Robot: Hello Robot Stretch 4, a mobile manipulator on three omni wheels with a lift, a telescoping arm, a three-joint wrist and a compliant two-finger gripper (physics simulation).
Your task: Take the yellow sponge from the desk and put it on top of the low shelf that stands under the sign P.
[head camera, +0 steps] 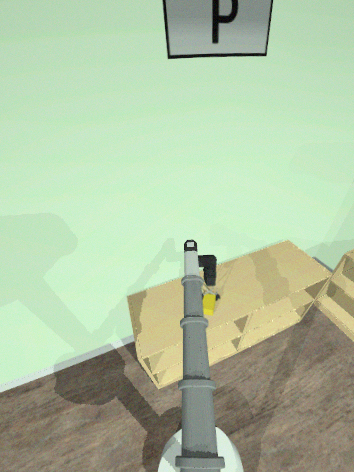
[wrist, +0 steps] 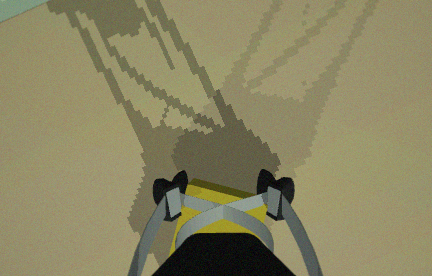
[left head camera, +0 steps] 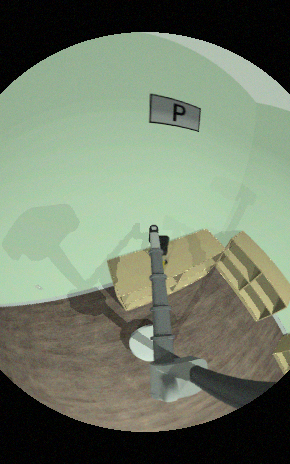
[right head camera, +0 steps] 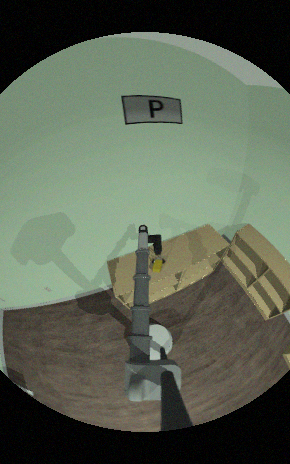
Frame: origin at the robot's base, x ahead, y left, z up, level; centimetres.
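Seen in the pictures: gripper, fingertip midpoint: [head camera: 209, 299] [wrist: 224, 185] [right head camera: 158, 262]; robot's base at its link origin: [left head camera: 149, 341] [right head camera: 152, 340].
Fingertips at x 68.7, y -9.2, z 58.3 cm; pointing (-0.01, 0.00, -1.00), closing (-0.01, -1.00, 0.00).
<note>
Offsets run from my fingertips to a thing's middle. Level surfaces: height alone.
The yellow sponge @(dx -4.6, dy +1.1, dz +2.9 cm) [head camera: 209, 304] [right head camera: 157, 266] [wrist: 225, 226] is between the two fingertips of my gripper [head camera: 210, 296] [right head camera: 157, 260] [wrist: 224, 185], which is shut on it. The sponge is over the top of the low shelf @(dz +0.0 cm) [head camera: 300, 265] [left head camera: 207, 245] [right head camera: 210, 240] [wrist: 75, 125], left of its middle in the head view. In the wrist view the dark shadow on the shelf top reaches the sponge's far edge, so it is very low; whether it touches the top is hidden. The sign P @(dx +29.7, dy -5.6, dz +114.0 cm) [head camera: 190, 30] [left head camera: 175, 112] [right head camera: 152, 109] is on the wall above the shelf.
A second shelf unit [left head camera: 274, 269] [right head camera: 275, 265] stands at the right, close to the low shelf's right end. The green wall [head camera: 100, 150] runs behind the low shelf. My telescoping arm [head camera: 196, 350] hides part of the shelf. Brown floor @(dz -61.0 cm) [head camera: 300, 400] lies in front.
</note>
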